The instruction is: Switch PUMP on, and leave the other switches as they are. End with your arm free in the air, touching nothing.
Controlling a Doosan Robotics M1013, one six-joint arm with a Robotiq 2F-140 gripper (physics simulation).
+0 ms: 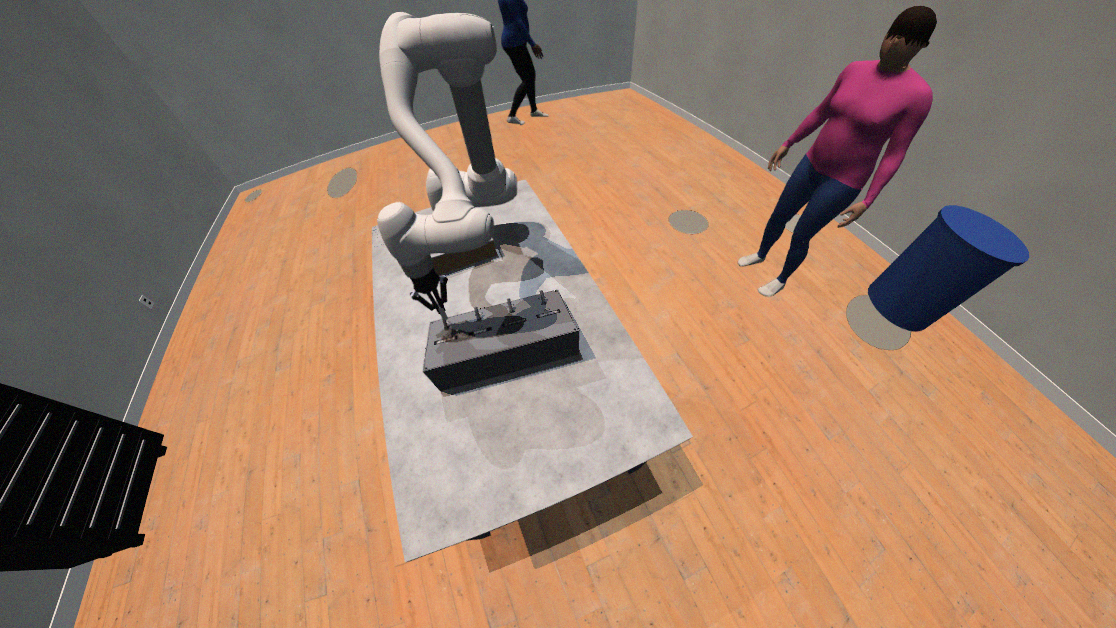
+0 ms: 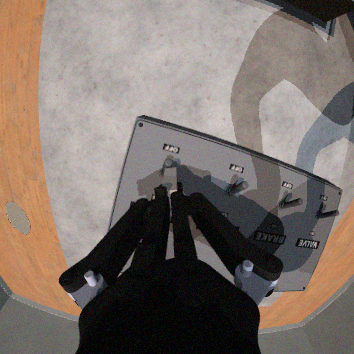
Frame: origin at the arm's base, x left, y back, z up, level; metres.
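Where they show: gripper, between the fingertips: (image 1: 444, 317) (image 2: 171, 176).
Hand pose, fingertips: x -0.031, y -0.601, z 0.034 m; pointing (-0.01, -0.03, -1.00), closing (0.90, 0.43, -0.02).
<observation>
Each offset is from my fingertips to the top centre of the thing. "spot": to the spot under its first point. Level surfaces: height alone.
The grey switch box (image 1: 515, 357) (image 2: 129, 157) stands on the table with four levers in a row. My gripper (image 1: 445, 321) (image 2: 171, 176) is shut and empty, its tips low over the end switch at the left. That switch's lever @[dx -0.010, dy +0.001, dz -0.004 m] (image 2: 168, 164) shows just beyond the tips, on the side of its OFF label @[spot: dx -0.009, dy +0.021, dz -0.057 m] (image 2: 171, 149); whether they touch is unclear. The fingers hide its lower labels, and the word PUMP does not show. The second lever @[dx +0.110, dy +0.007, dz -0.004 m] (image 1: 478, 314) (image 2: 237, 187), the BRAKE lever @[dx +0.230, dy +0.013, dz -0.004 m] (image 1: 509, 305) (image 2: 290, 201) and the VALVE lever @[dx +0.350, dy +0.019, dz -0.004 m] (image 1: 543, 297) (image 2: 327, 211) stand apart from the gripper.
The box stands on a grey table @[dz -0.130 m] (image 1: 499, 484) (image 2: 100, 60). A brown, dark-edged object (image 1: 474, 257) (image 2: 320, 9) lies behind it, under the arm. A person in pink (image 1: 877, 117), a second person (image 1: 516, 46) and a blue barrel (image 1: 936, 273) are away from the table.
</observation>
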